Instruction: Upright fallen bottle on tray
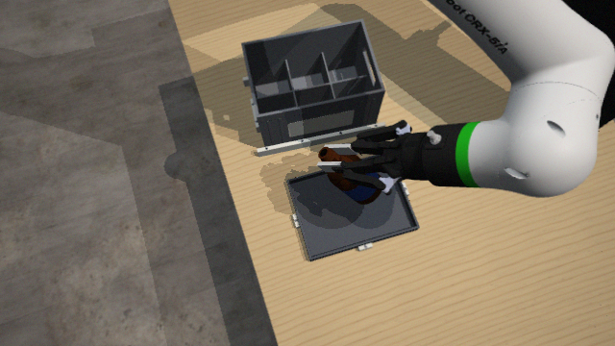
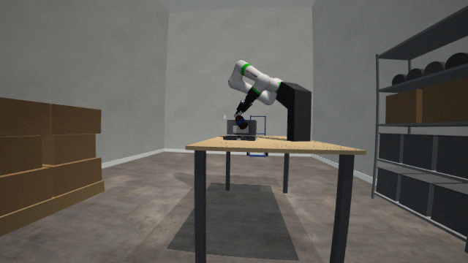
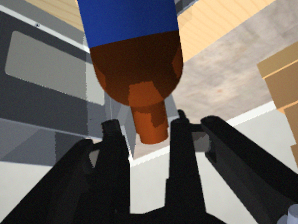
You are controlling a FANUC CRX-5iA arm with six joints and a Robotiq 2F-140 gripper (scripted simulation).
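My gripper is now 1 cm past the bottle, 2 cm to the right of it and 5 cm above it. Also, from my hand: dark grey crate (9 cm behind, 21 cm to the right, 13 cm below); then tray (1 cm behind, 5 cm to the left, 20 cm below).
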